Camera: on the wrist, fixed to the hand. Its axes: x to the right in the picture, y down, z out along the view.
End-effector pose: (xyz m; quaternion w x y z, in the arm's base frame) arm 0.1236 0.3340 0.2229 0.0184 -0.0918 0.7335 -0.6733
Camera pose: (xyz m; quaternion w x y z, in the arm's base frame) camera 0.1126 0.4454 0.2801 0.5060 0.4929 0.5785 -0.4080
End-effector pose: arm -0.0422 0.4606 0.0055 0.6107 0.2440 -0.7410 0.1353
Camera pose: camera 0.0805 0.4794 0.0249 0.3188 -0.4147 -0.6731 0.5228
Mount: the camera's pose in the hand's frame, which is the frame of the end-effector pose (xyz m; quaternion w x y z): -0.0014 -0.0469 -0.1166 0.6630 -0.0347 0.0088 0.7477
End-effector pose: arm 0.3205 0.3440 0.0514 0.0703 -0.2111 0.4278 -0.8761
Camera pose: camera 0.2743 0.4576 0.0240 0.6906 0.1852 0.4725 -0.5153
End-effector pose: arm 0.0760 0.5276 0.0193 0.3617 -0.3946 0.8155 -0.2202
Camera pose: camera 0.0103 0.5096 0.1249 0.3836 0.3375 0.8466 0.1493
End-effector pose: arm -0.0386 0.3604 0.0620 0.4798 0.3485 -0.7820 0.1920
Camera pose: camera 0.0679 0.4029 0.1135 0.1935 -0.3720 -0.7815 0.4620
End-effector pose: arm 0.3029 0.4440 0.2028 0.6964 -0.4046 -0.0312 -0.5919
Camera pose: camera 0.2119 0.3764 0.1486 0.8906 -0.3106 0.3085 0.1236
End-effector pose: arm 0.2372 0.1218 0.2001 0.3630 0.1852 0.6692 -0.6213
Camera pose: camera 0.1755 0.2273 0.2296 0.7058 0.6161 0.3300 -0.1157
